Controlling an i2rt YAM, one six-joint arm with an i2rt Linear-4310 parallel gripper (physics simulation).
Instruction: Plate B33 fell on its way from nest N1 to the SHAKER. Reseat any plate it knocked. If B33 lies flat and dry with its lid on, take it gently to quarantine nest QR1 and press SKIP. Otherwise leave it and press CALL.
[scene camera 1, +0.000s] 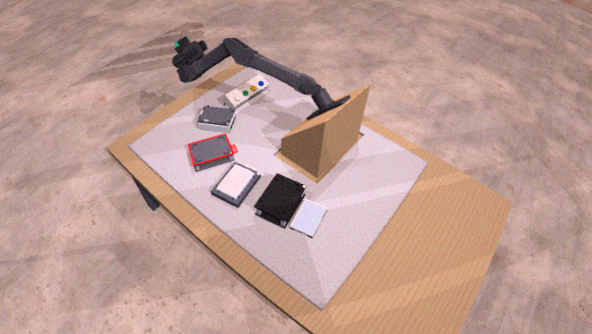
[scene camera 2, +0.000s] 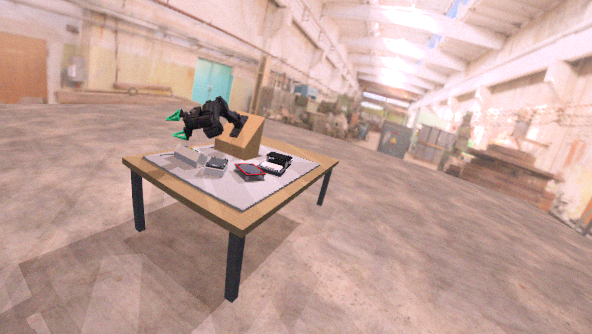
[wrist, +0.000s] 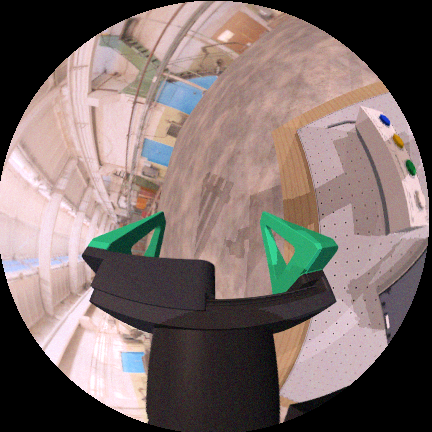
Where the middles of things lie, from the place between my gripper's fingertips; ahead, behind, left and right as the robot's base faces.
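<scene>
Pale flat lid (scene camera 1: 308, 218): from my hand, a fair way below, far to the left, far ahead.
</scene>
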